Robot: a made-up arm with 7 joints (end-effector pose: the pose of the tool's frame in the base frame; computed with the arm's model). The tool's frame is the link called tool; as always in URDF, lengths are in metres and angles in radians.
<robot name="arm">
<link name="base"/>
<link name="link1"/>
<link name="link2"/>
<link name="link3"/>
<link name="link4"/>
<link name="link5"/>
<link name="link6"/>
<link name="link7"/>
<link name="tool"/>
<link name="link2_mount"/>
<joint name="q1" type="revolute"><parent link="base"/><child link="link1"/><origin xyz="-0.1 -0.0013 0.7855" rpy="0 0 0"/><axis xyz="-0.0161 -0.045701 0.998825"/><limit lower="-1.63" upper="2.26"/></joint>
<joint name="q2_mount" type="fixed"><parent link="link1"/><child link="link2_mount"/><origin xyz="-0.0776 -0.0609 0.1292" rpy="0 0 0"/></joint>
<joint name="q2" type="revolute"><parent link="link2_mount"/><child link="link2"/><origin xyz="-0.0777 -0.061 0.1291" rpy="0 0 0"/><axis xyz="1 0 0"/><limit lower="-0.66" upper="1.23"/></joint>
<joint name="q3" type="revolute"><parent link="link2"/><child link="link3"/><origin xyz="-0.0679 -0.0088 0.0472" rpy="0 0 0"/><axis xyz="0.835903 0.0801 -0.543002"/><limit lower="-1.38" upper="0.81"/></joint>
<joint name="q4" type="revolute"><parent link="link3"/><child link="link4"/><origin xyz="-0.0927 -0.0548 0.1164" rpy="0 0 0"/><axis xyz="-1 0 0"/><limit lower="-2.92" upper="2.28"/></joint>
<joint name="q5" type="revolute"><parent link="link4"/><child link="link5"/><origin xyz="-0.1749 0.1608 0.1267" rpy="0 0 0"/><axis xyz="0 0 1"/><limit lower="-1.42" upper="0.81"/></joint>
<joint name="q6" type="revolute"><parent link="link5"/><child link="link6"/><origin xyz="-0.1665 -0.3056 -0.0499" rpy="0 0 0"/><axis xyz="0.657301 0.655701 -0.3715"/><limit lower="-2.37" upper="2.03"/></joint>
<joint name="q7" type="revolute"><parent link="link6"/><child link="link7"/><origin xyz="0.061 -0.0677 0.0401" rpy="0 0 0"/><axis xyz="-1 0 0"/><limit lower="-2.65" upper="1.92"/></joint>
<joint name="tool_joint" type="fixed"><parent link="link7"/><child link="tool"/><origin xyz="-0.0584 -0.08 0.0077" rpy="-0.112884 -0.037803 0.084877"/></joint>
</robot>
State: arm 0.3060 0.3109 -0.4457 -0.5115 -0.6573 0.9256 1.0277
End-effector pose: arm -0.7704 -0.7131 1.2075 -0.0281 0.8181 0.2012
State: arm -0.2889 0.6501 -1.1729 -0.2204 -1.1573 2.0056 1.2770
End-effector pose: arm -1.1349 -0.1472 1.0813 0.6777 0.8644 -0.4080
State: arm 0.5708 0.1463 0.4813 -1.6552 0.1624 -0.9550 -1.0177
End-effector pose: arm -0.5344 -0.4205 0.9029 2.3854 -0.7476 0.0116
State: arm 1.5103 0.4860 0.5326 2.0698 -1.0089 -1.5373 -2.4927
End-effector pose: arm -0.1386 -0.8345 1.1399 -0.1224 -0.1299 1.8076
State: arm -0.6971 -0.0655 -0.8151 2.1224 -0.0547 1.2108 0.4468
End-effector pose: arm -0.7206 0.4724 1.3289 -2.4298 0.2928 -1.0073
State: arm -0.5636 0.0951 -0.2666 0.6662 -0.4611 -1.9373 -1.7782
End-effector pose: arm -0.8423 0.2273 1.3696 -0.6229 0.1750 0.6135
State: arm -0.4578 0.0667 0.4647 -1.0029 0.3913 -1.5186 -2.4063
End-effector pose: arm -0.7128 -0.0004 1.0340 1.6091 -1.5571 1.1697
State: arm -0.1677 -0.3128 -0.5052 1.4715 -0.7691 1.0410 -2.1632
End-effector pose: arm -0.9494 -0.1065 1.1955 0.8311 -1.0676 0.3127
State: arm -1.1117 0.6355 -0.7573 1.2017 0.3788 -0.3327 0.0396
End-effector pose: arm -0.5611 0.3265 1.5121 -1.4263 0.5224 0.0315
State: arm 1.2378 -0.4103 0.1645 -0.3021 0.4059 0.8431 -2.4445
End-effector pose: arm -0.0282 -0.6277 1.2597 1.9232 1.5868 -0.3150
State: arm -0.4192 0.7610 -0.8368 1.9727 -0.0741 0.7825 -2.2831
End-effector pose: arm -0.8717 -0.0058 1.1936 0.7267 -0.8461 -0.1632
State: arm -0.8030 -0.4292 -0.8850 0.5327 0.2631 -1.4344 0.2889
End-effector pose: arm -0.4533 0.4753 1.5216 -1.9973 -0.0287 1.8885
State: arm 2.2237 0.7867 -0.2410 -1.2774 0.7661 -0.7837 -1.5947
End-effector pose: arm 0.3112 -0.0591 0.9293 -1.7886 -1.3877 -0.5624
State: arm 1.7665 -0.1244 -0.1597 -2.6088 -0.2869 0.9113 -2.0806
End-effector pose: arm 0.1860 -0.7335 1.1248 -0.3205 -1.7581 2.0780
